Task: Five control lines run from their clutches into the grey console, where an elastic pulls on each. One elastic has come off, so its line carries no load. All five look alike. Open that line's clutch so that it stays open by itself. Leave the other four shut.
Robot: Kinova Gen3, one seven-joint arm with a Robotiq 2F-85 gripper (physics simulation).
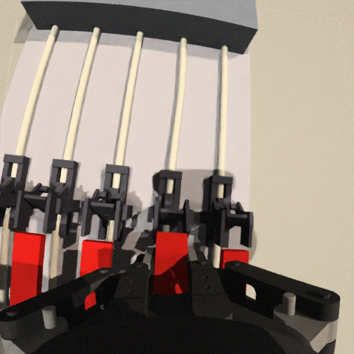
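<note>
Five cream control lines run from the grey console (pixel 150 20) down to five dark clutches. The fourth line from the left (pixel 178 105) bows slightly; the rightmost line (pixel 223 110) looks nearly straight. My gripper (pixel 170 258) is shut on the red handle (pixel 171 242) that stands below the fourth clutch (pixel 170 174). A finger is on each side of this handle. Other red handles show at the far left (pixel 27 265), left of centre (pixel 96 255) and at the right (pixel 235 256). The fingertips and the lower part of the held handle are partly hidden by the gripper's dark body.
The neighbouring third clutch (pixel 117 169) and rightmost clutch (pixel 221 179) stand close on either side. The second clutch (pixel 65 163) and leftmost clutch (pixel 16 158) are farther left. A pale base panel (pixel 200 115) lies under the lines, with a beige surface (pixel 305 150) to its right.
</note>
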